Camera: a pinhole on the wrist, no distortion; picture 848 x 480 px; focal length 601.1 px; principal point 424.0 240.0 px. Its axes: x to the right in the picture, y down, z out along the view. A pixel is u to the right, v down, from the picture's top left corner.
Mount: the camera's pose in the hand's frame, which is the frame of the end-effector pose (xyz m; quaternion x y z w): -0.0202 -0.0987 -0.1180 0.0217 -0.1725 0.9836 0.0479
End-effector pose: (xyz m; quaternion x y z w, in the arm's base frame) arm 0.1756 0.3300 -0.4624 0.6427 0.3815 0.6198 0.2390
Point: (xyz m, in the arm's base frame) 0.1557 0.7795 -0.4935
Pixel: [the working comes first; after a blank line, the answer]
In the camera's frame: -0.3606 0.0883 0.2424

outside the picture
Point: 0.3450 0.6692 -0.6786
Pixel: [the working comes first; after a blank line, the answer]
In the camera's frame: -0.1424 0.0856 0.4287

224.3 360.0
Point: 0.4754 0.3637 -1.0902
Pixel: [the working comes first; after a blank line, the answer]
In the camera's frame: 0.3533 0.2011 0.5723

795.1 451.2
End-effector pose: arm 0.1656 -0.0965 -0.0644 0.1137 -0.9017 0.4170 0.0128
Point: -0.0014 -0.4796 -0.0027
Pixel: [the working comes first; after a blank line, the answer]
In the camera's frame: -0.2552 -0.0049 0.3922

32.8 232.5
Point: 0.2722 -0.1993 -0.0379
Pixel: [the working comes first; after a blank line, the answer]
In the camera's frame: 0.0704 -0.0486 0.1761

664.5 74.1
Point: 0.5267 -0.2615 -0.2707
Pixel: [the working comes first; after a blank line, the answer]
In the camera's frame: 0.3520 -0.1703 0.3455

outside the picture
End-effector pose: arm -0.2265 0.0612 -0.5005 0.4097 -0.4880 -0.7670 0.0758
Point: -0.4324 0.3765 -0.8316
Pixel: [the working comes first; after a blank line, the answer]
In the camera's frame: -0.1735 0.0969 0.4894

210.9 359.0
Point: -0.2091 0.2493 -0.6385
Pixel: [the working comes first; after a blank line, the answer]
In the camera's frame: 0.0141 0.0378 0.2351

460.1 336.8
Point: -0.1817 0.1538 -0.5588
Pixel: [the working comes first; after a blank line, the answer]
In the camera's frame: 0.0319 -0.0363 0.1331

567.9 76.1
